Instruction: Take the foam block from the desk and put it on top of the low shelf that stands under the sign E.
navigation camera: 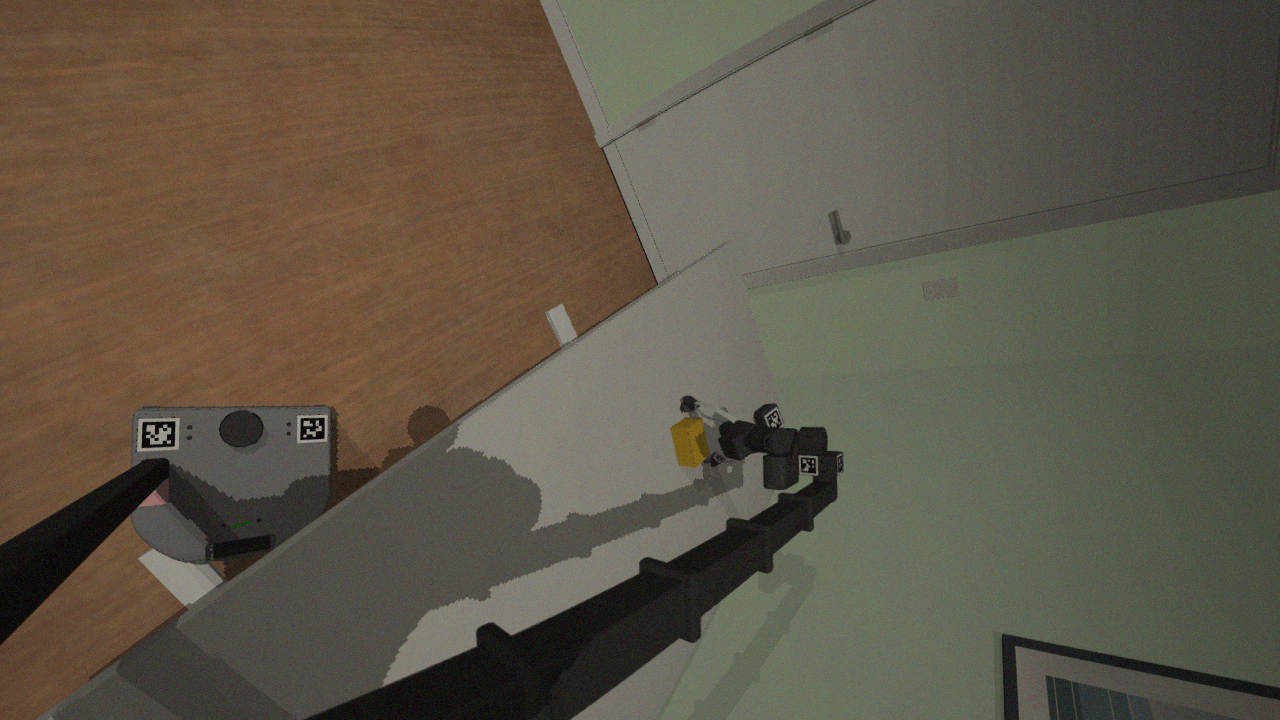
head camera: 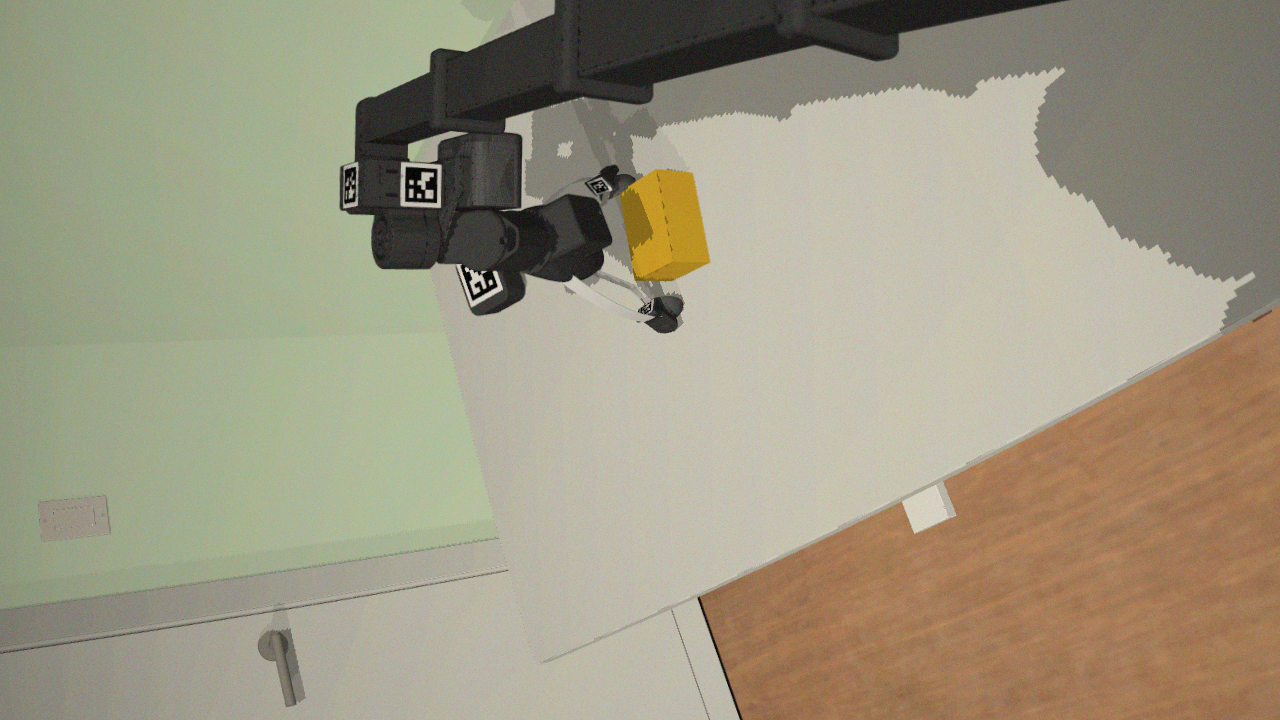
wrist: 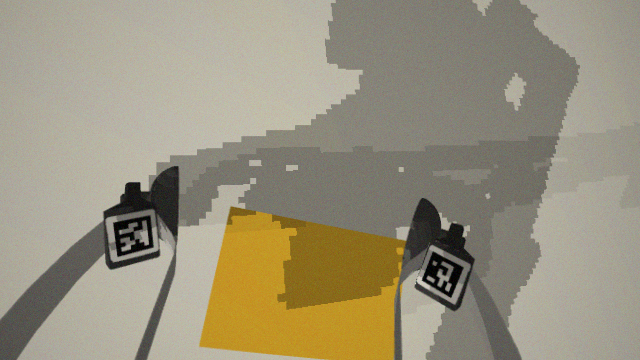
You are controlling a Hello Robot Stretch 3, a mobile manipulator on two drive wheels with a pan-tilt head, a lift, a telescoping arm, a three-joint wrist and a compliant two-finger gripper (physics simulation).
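Places are measured from the robot's base along level axes (x ahead, y left, z up), in millimetres.
Pixels of known places: gripper, fingertip midpoint: (navigation camera: 695, 431) (head camera: 647, 247); robot's base, link origin: (navigation camera: 242, 427).
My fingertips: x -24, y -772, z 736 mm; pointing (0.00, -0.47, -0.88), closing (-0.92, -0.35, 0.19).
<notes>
For each thing: its middle in the pictures, then the offset to it from my fingertips. "spot": a spot on its surface instead. Level surfaces: height alone.
- yellow foam block, body centre: (head camera: 663, 226) (navigation camera: 690, 441) dx -19, dy +34, dz +7 mm
- pale desk, surface height: dz -15 mm
- door with a handle, surface spot: (head camera: 282, 667) (navigation camera: 839, 227) spot: dx +675, dy -730, dz +191 mm
- wooden floor, surface height: dz -736 mm
The yellow foam block (head camera: 680, 223) (navigation camera: 688, 443) (wrist: 250, 290) is on the pale desk (head camera: 850, 358) (navigation camera: 626, 385) (wrist: 75, 75). My gripper (head camera: 640, 246) (navigation camera: 702, 431) (wrist: 299, 209) is open, pointing down over the desk. In the wrist view the block shows between the two fingers, with its right edge partly behind the right finger and a wider gap on the left. The near end of the block runs out of the bottom of that view. Whether the right finger touches it, I cannot tell. The low shelf and the sign E do not show.
A green wall (head camera: 223, 420) (navigation camera: 1029, 402) borders the desk on the gripper's side. A door with a handle (head camera: 282, 667) (navigation camera: 837, 228) is past the desk's end. A framed picture (navigation camera: 1008, 680) hangs on the wall. My base (navigation camera: 241, 470) is beside the desk's long edge, on the wooden floor (navigation camera: 268, 223).
</notes>
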